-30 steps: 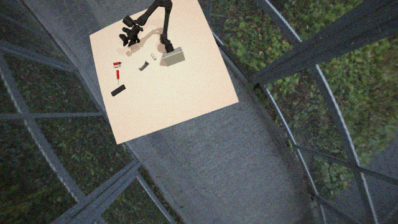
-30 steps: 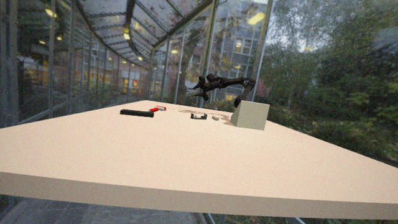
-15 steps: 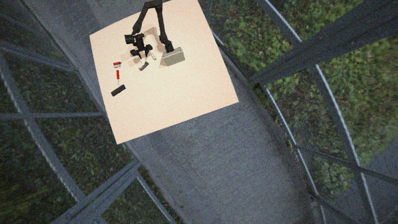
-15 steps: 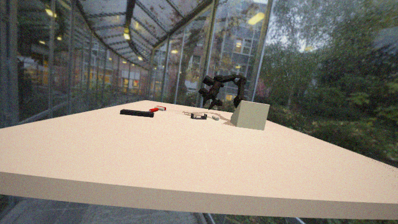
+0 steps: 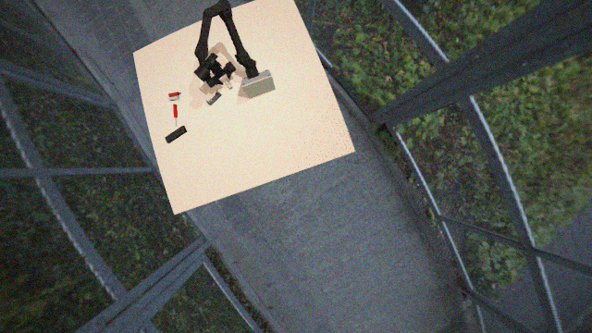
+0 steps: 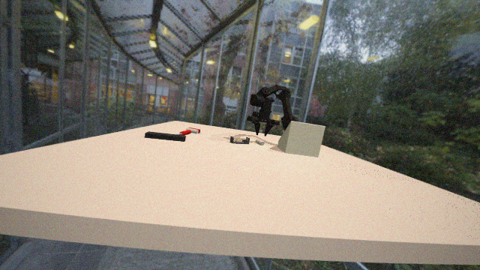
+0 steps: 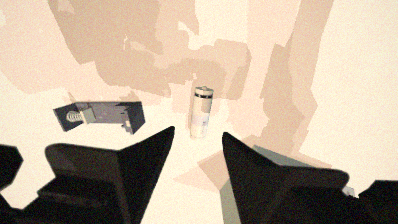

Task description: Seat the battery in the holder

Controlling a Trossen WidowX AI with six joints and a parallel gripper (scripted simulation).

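The battery lies 4 cm below my gripper tip. Also, from my gripper tip: red screwdriver (42 cm ahead, 10 cm to the left, 4 cm below); then black bar (44 cm ahead, 23 cm to the left, 4 cm below).
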